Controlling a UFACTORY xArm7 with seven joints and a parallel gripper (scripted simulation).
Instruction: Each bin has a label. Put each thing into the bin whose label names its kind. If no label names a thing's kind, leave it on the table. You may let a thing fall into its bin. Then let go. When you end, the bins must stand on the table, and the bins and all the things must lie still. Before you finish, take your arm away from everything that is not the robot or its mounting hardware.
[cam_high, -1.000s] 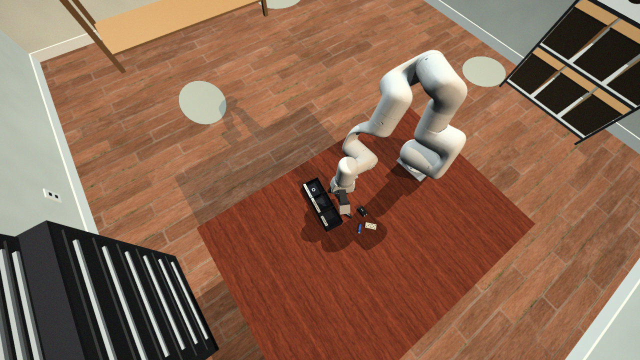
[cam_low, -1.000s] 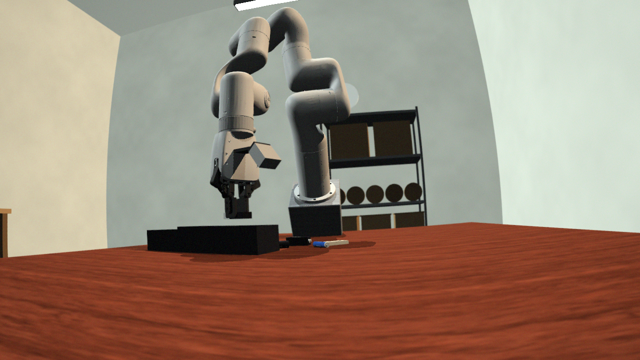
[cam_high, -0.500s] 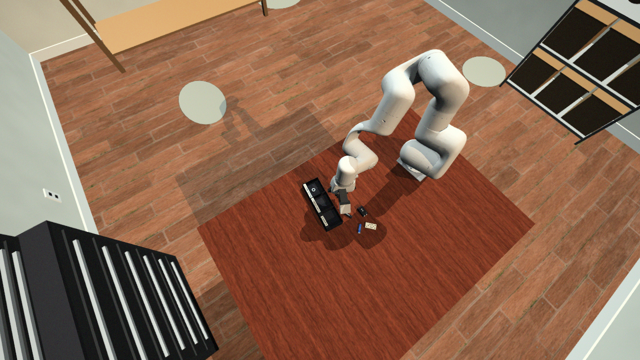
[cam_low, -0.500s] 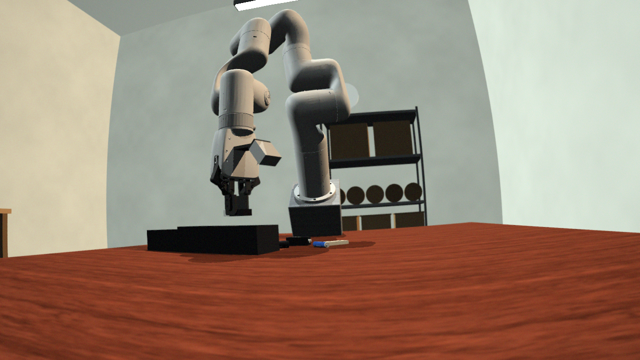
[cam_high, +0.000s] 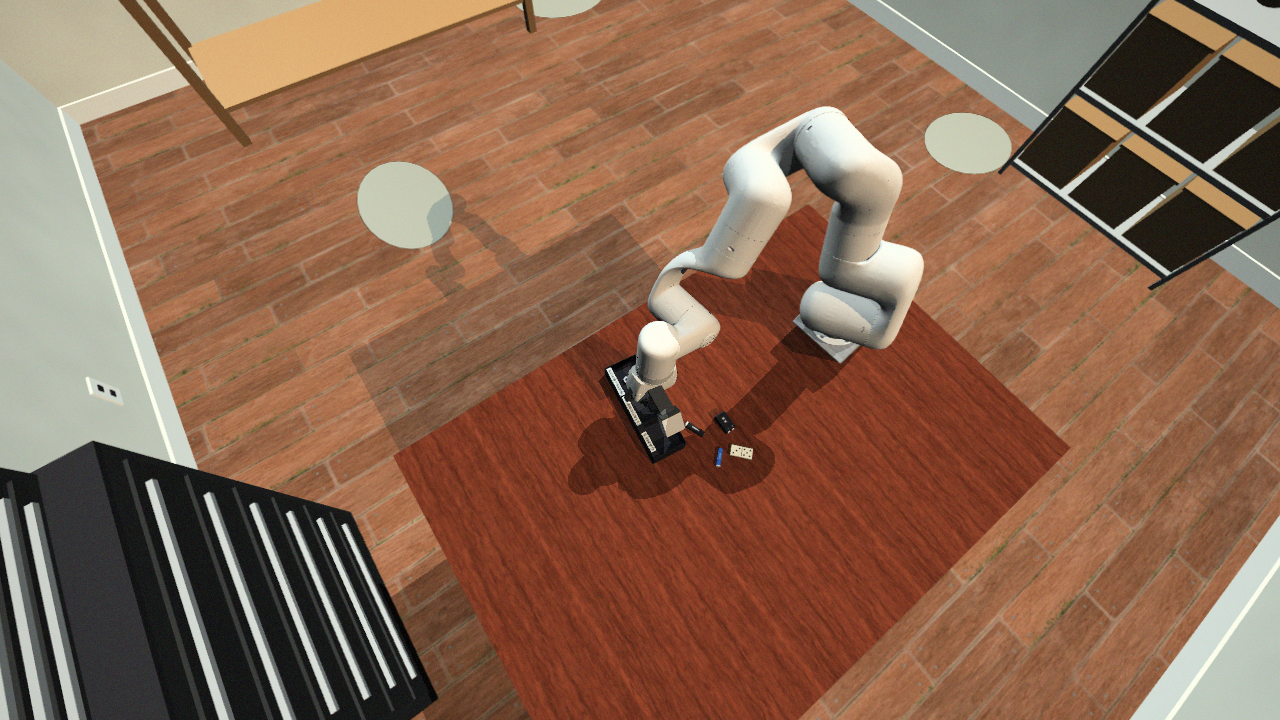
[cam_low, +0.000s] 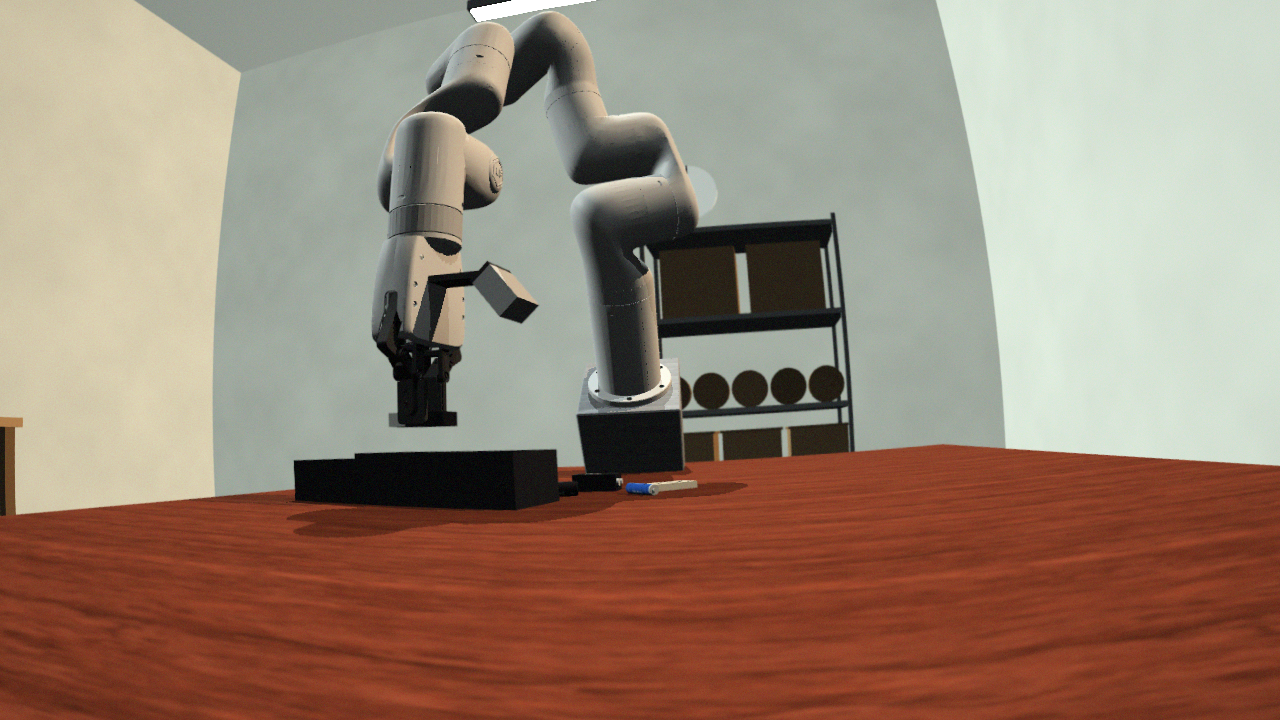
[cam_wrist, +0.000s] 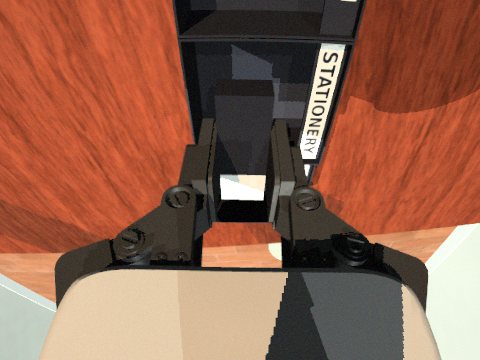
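My gripper is now 10 mm short of the black bin row and 70 mm above it. Also, from my hand: nut 10 mm behind, 90 mm to the right, 80 mm below; then black cylindrical battery 40 mm behind, 110 mm to the left, 90 mm below; then black boxy battery 100 mm behind, 160 mm to the left, 80 mm below.
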